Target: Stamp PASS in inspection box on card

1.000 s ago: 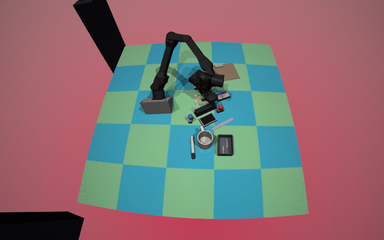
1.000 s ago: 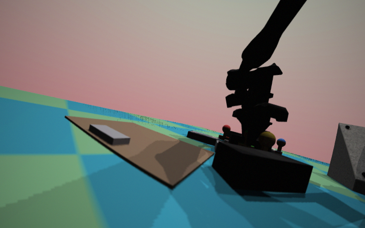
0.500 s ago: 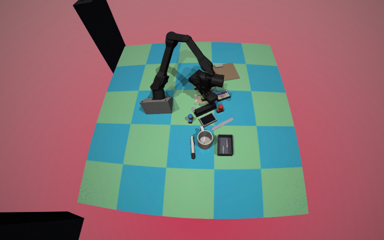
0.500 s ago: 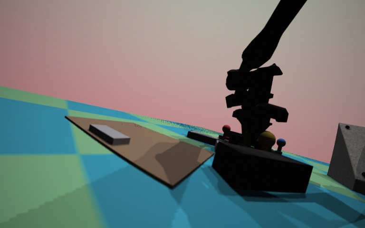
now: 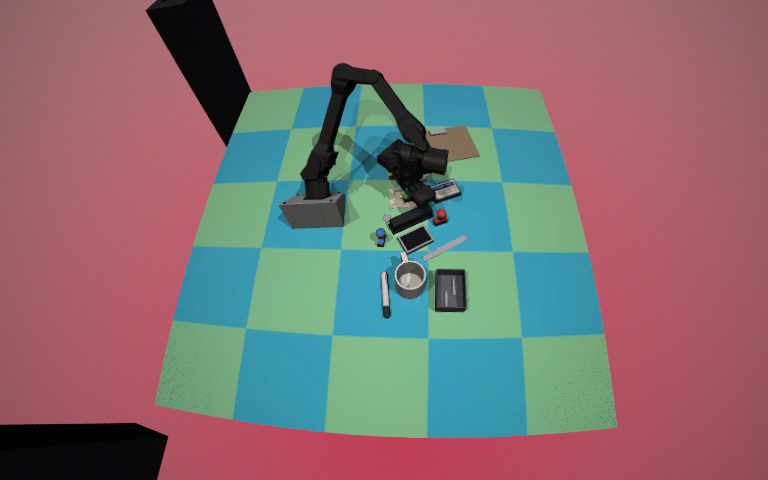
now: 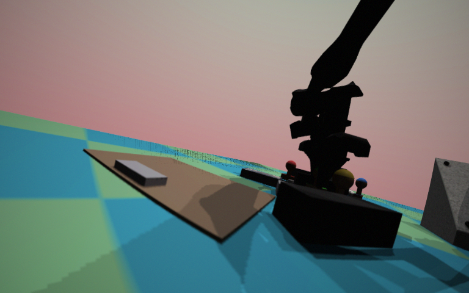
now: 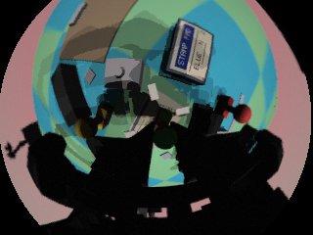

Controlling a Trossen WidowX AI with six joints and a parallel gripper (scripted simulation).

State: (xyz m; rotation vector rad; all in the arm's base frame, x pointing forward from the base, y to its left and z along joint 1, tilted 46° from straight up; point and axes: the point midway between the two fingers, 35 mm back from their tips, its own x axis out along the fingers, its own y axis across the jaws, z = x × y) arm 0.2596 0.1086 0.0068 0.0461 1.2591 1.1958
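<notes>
Right now the green stamp is right at my gripper tip. Round my gripper tip: black bar 10 mm ahead, 80 mm to the right, 10 mm below; cream card 10 mm behind, 20 mm below; grey cube 20 mm ahead, 90 mm to the left, 10 mm below.
</notes>
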